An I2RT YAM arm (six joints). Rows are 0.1 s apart.
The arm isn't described. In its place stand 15 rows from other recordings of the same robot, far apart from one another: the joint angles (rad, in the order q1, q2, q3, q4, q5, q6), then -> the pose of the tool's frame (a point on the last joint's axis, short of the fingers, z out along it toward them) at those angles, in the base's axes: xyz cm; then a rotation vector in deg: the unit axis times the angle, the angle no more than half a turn.
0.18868 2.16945 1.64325 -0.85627 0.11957 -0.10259 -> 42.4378, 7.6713, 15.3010, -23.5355, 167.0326, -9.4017
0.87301 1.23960 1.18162 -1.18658 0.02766 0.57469 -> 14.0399, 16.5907, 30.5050, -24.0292, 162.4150, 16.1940
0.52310 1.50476 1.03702 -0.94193 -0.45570 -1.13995 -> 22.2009, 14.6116, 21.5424, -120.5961, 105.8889, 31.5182
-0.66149 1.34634 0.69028 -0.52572 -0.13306 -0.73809 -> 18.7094, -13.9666, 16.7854, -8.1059, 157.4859, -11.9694
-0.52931 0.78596 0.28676 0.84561 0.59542 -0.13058 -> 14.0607, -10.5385, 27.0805, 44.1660, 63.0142, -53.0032
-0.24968 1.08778 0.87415 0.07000 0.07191 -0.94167 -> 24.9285, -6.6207, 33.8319, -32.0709, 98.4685, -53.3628
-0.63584 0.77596 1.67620 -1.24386 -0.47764 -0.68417 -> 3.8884, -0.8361, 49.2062, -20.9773, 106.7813, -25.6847
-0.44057 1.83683 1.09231 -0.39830 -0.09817 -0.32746 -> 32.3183, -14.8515, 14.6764, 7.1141, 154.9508, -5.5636
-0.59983 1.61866 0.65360 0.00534 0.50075 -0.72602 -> 22.2980, -17.3199, 12.3766, 2.7562, 158.4277, -62.4945
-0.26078 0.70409 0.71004 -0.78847 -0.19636 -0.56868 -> 13.7688, -2.9554, 26.9063, -25.9812, 131.6184, -10.3802
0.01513 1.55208 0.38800 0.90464 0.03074 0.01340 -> 27.2986, 0.3037, 14.8065, 1.1490, 104.8518, -0.4611
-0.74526 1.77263 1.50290 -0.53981 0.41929 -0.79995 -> 28.3056, -28.0919, 28.7573, 8.7558, 151.8727, -65.4302
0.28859 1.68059 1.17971 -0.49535 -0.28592 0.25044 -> 33.4032, 10.9641, 22.0105, -9.1973, 149.1717, 32.4644
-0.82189 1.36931 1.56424 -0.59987 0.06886 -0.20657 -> 20.0117, -21.8880, 43.5335, 38.0988, 111.0962, -41.6016
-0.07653 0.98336 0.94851 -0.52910 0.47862 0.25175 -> 20.8004, -3.2393, 32.8227, 35.1289, 114.4878, -23.1277
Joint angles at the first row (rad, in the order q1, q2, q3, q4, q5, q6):
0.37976 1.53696 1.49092 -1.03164 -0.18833 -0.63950
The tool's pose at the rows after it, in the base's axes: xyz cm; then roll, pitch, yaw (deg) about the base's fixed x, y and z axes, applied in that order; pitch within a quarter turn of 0, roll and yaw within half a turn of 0:
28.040, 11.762, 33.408, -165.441, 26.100, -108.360
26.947, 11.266, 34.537, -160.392, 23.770, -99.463
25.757, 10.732, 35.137, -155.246, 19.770, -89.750
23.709, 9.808, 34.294, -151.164, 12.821, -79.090
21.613, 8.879, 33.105, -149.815, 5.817, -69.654
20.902, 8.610, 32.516, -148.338, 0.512, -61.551
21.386, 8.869, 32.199, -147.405, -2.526, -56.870
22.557, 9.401, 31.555, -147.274, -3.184, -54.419
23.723, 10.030, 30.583, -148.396, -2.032, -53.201
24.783, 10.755, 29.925, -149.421, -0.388, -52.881
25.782, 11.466, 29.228, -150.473, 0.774, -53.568
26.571, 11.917, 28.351, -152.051, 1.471, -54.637
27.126, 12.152, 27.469, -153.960, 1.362, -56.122
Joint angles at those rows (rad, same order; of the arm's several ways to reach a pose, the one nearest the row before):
0.37792 1.51715 1.48912 -1.05036 -0.16525 -0.77162
0.37748 1.47487 1.49253 -1.07737 -0.15244 -0.91555
0.37779 1.42475 1.46955 -1.08454 -0.13364 -1.08454
0.37824 1.33083 1.35927 -1.06087 -0.10109 -1.29731
0.37822 1.23831 1.24829 -1.05007 -0.07604 -1.49960
0.37993 1.19755 1.19456 -1.01898 -0.06867 -1.66552
0.38262 1.20809 1.18391 -0.97986 -0.06833 -1.75939
0.38291 1.25102 1.18499 -0.93645 -0.08219 -1.80119
0.38565 1.30493 1.18890 -0.91102 -0.10398 -1.80843
0.39330 1.35896 1.20806 -0.89913 -0.12277 -1.79445
0.40265 1.41006 1.22562 -0.88505 -0.12566 -1.76823
0.40693 1.45321 1.23323 -0.87627 -0.12029 -1.74555
0.40913 1.48713 1.23466 -0.87378 -0.10069 -1.72467

